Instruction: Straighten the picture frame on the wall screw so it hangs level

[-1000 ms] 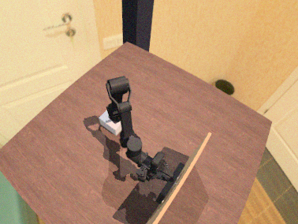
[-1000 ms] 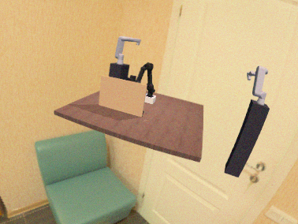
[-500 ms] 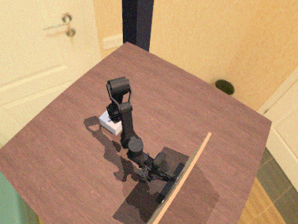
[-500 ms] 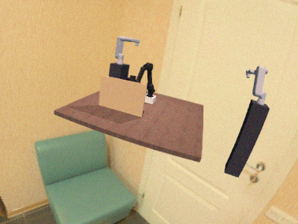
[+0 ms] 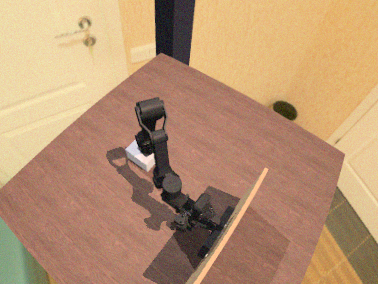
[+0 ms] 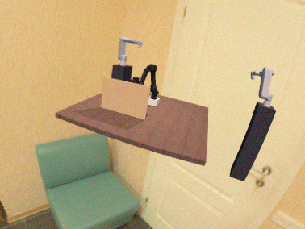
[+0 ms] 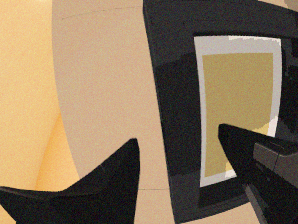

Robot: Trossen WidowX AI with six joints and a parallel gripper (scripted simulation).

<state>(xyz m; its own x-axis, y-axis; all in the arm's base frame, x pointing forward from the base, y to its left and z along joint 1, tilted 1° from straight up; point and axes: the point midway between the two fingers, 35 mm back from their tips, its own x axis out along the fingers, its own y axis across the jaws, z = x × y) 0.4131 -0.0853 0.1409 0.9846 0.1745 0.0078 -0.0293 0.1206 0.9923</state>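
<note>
Right now my gripper tip is 5 cm above the picture frame and 1 cm short of it. Also, from my gripper tip: wall panel 6 cm below, 2 cm ahead.
</note>
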